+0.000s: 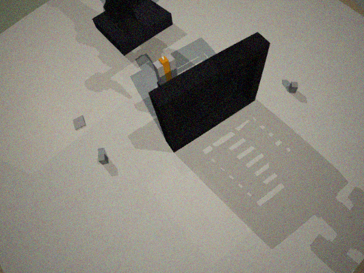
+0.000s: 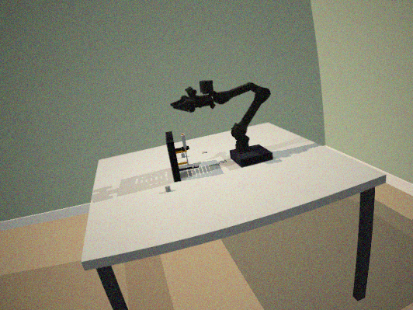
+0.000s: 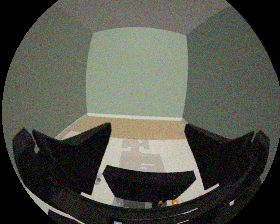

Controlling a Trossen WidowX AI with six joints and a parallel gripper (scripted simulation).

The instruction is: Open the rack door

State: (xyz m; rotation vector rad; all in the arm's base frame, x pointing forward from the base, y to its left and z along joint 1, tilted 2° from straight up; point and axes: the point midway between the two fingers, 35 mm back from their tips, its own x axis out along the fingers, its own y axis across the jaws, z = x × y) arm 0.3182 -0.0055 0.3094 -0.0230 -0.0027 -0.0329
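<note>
My gripper tip is 5 cm past the handle, 7 cm to the left of it and 25 cm above it.
</note>
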